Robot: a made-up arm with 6 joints.
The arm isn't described. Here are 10 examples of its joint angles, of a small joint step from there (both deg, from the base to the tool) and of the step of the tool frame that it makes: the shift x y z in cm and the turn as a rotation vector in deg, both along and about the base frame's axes.
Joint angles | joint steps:
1: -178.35 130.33 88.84 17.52 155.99 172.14 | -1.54 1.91 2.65 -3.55 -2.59 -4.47
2: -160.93 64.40 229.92 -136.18 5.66 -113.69 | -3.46 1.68 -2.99 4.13 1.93 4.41
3: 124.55 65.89 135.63 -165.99 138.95 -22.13 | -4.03 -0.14 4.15 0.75 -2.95 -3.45
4: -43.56 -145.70 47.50 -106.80 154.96 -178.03 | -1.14 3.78 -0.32 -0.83 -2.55 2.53
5: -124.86 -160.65 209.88 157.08 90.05 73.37 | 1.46 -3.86 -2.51 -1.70 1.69 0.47
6: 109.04 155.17 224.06 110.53 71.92 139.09 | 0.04 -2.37 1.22 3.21 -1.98 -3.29
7: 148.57 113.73 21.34 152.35 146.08 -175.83 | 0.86 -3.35 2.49 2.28 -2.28 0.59
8: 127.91 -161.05 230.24 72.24 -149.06 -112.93 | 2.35 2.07 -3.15 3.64 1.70 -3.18
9: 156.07 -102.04 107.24 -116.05 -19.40 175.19 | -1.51 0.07 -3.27 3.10 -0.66 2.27
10: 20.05 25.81 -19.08 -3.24 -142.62 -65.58 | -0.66 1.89 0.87 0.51 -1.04 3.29
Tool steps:
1: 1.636 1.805 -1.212 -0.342 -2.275 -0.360
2: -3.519 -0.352 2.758 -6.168 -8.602 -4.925
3: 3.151 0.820 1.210 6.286 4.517 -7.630
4: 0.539 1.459 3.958 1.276 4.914 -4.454
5: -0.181 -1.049 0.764 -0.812 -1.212 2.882
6: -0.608 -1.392 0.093 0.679 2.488 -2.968
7: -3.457 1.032 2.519 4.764 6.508 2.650
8: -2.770 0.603 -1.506 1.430 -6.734 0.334
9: -0.292 -0.836 2.851 -5.324 -0.157 0.668
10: 0.413 -0.337 -0.770 2.101 2.830 -0.749
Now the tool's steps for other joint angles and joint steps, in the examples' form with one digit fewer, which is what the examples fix.
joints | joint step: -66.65 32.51 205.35 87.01 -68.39 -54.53 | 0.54 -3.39 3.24 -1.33 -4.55 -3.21
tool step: -0.42 -0.73 -3.56 -9.41 -1.85 5.43
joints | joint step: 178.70 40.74 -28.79 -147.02 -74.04 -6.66 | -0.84 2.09 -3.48 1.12 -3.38 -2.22
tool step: 3.08 0.42 -0.91 -3.43 -3.84 0.82
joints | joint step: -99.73 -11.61 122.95 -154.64 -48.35 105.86 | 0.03 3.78 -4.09 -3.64 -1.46 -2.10
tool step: -0.47 -5.65 2.12 7.87 3.54 2.51
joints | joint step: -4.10 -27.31 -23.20 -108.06 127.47 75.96 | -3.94 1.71 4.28 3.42 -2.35 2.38
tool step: 1.56 -3.10 1.82 -2.40 -1.14 -1.35
